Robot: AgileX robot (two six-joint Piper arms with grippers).
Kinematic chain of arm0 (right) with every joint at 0, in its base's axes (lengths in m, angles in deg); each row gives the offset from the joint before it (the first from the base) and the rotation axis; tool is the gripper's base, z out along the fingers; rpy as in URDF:
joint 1: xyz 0 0 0.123 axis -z
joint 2: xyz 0 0 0 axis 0.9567 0.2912 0
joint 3: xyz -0.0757 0.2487 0.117 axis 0.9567 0.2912 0
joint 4: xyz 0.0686 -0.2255 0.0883 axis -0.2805 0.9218 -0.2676
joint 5: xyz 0 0 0 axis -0.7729 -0.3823 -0.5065
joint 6: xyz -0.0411 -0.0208 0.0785 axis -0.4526 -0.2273 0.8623
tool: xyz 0 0 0 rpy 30.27 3.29 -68.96
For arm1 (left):
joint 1: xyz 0 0 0.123 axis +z
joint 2: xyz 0 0 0 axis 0.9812 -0.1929 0
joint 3: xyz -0.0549 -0.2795 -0.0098 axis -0.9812 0.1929 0
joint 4: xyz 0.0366 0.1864 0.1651 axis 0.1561 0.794 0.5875
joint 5: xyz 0 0 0 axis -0.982 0.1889 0.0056
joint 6: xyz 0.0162 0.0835 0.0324 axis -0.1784 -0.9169 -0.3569
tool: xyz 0 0 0 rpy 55.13 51.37 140.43
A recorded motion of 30 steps. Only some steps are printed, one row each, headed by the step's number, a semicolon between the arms.
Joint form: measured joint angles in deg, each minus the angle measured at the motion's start. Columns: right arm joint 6, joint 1, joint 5, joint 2, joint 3, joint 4; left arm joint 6, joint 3, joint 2, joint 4, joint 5, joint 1.
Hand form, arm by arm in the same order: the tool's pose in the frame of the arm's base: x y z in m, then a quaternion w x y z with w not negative. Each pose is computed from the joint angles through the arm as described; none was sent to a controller.
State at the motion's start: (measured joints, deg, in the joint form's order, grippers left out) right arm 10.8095 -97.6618 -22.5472 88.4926 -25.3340 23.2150; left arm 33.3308 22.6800 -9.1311 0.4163 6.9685 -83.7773
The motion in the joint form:
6: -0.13 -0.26 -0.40 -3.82 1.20 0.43; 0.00 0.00 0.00 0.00 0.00 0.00
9: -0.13 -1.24 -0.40 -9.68 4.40 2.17; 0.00 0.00 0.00 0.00 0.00 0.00
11: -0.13 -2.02 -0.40 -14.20 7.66 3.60; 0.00 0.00 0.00 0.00 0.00 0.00
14: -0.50 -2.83 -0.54 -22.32 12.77 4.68; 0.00 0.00 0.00 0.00 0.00 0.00
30: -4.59 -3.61 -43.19 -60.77 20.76 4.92; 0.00 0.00 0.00 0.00 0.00 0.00
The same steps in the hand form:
6: 0.3448 0.1491 0.2363 0.70514 -0.05143 0.68338 0.18200; 0.0521 -0.0039 0.1707 0.58833 0.03531 0.80757 -0.02129
9: 0.3225 0.1477 0.2578 0.71886 -0.06908 0.66395 0.19401; 0.0521 -0.0039 0.1707 0.58833 0.03531 0.80757 -0.02129
11: 0.3028 0.1452 0.2686 0.72481 -0.08432 0.65339 0.20155; 0.0521 -0.0039 0.1707 0.58833 0.03531 0.80757 -0.02129
14: 0.2705 0.1352 0.2872 0.73967 -0.09648 0.63215 0.20968; 0.0521 -0.0039 0.1707 0.58833 0.03531 0.80757 -0.02129
30: 0.1472 0.0783 0.3333 0.67102 -0.15076 0.70106 0.18846; 0.0521 -0.0039 0.1707 0.58833 0.03531 0.80757 -0.02129

